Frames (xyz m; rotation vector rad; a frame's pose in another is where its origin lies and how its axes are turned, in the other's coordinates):
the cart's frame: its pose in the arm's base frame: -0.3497 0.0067 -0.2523 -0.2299 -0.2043 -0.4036
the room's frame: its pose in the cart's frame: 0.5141 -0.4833 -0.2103 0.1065 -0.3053 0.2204
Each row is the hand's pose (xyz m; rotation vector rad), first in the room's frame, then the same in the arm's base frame.
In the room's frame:
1: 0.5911 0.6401 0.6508 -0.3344 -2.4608 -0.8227
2: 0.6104 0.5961 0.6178 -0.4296 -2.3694 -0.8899
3: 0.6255 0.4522 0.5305 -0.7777 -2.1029 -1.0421
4: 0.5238 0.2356 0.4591 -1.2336 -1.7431 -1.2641
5: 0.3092 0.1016 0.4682 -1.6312 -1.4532 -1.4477
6: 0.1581 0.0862 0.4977 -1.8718 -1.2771 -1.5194
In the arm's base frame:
1: 0.2798 0.0554 0.4992 0.4138 3.0063 0.7748
2: 0.3038 0.0036 0.4873 -0.5020 -2.9316 -0.8948
3: 0.3310 -0.1572 0.4430 -0.8343 -2.6396 -1.1964
4: 0.2361 -0.3755 0.3677 -1.2415 -2.2147 -1.6032
5: 0.0209 -0.4864 0.2936 -1.5839 -1.8371 -1.9332
6: -0.1270 -0.4825 0.2484 1.7524 1.5552 2.0343

